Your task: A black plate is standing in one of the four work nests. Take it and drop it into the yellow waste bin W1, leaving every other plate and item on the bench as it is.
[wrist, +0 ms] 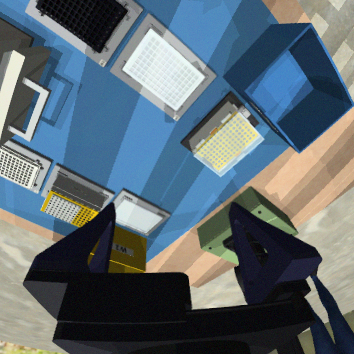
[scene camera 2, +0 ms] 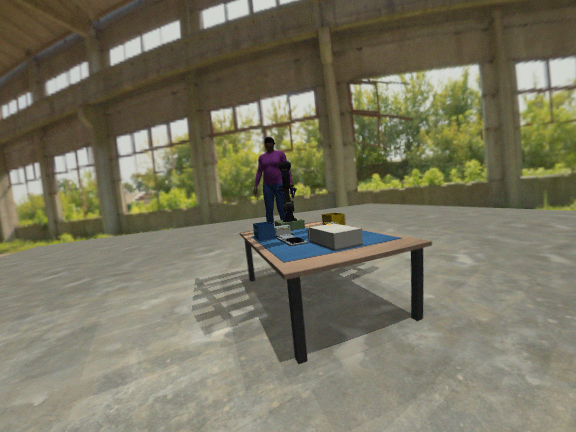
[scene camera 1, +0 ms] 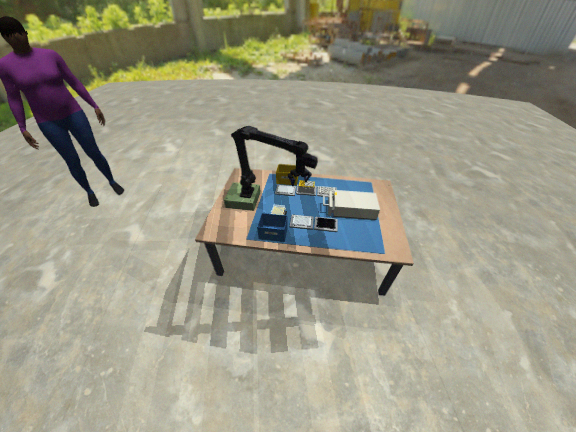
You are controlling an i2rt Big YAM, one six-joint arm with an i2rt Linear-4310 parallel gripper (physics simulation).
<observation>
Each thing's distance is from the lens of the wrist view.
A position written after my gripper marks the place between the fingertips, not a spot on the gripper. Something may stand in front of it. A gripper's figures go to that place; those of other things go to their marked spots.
my gripper [wrist: 173, 207]: 0.16 m
white plate [wrist: 154, 63]: 0.41 m
yellow-and-white rack [wrist: 68, 200]: 0.52 m
white plate [wrist: 128, 212]: 0.58 m
</observation>
